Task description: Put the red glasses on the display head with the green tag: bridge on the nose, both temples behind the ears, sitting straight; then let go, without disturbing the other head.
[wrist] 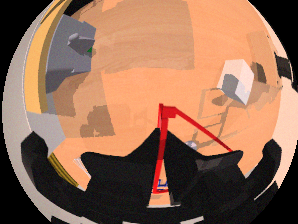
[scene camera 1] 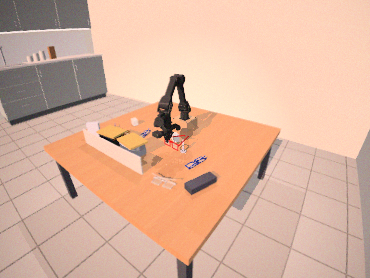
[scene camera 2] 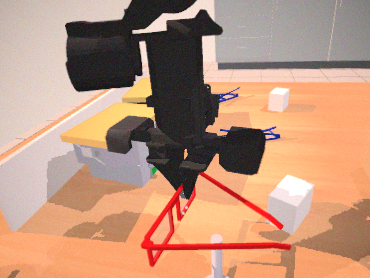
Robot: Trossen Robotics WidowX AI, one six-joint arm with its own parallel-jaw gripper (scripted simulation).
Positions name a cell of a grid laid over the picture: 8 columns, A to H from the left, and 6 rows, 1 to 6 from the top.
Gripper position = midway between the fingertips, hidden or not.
Note:
In view: my gripper (scene camera 2: E5), a white cube (scene camera 2: G5) and a long white panel (scene camera 1: C4).
My gripper also shows in the wrist view (wrist: E4).

